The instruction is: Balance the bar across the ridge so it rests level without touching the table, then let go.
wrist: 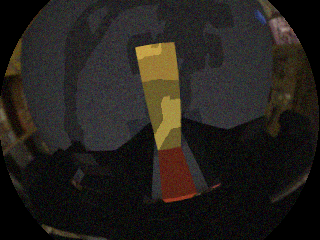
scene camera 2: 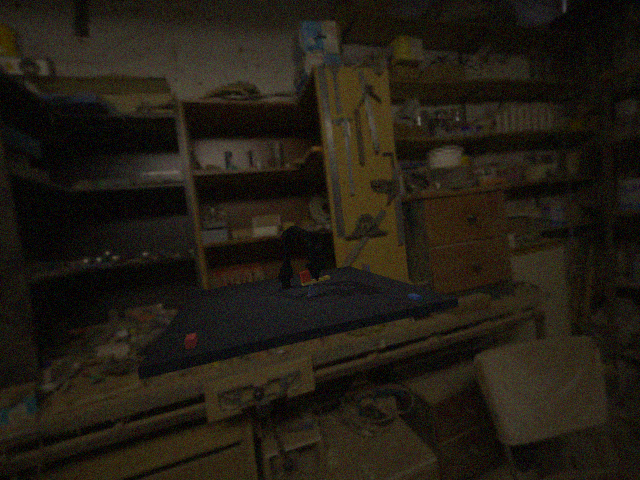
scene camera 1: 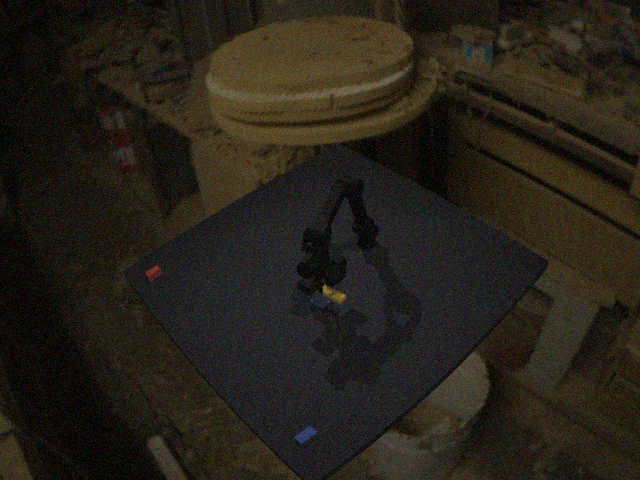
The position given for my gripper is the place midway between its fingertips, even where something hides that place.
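Scene camera 1 gives me a sight of my gripper [scene camera 1: 324, 290]. In the wrist view I see a bar [wrist: 158, 65], and holding it is my gripper [wrist: 165, 123], visible there too.
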